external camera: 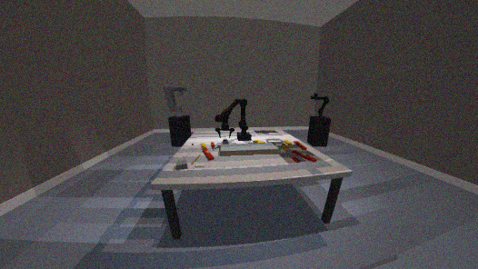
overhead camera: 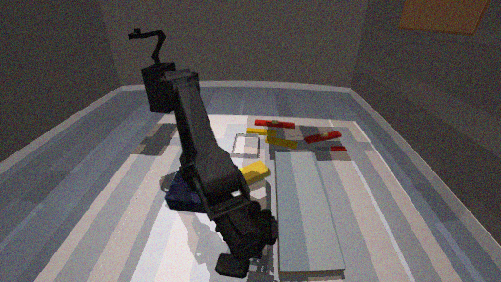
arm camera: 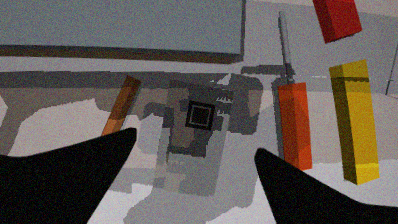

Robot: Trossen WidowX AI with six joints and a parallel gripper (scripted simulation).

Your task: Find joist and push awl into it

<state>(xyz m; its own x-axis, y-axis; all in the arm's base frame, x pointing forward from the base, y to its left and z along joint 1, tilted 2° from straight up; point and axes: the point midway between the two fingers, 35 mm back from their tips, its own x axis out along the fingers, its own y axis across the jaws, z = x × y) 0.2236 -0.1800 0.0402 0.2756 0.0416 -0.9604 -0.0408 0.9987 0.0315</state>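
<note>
Right now my gripper tip is 3 cm above the stud finder. Also, from my gripper tip: pencil-like stick 36 cm ahead, 17 cm to the right, 7 cm below; awl 10 cm to the left, 7 cm below, 3 cm behind; yellow block 34 cm to the left, 7 cm behind, 6 cm below.
</note>
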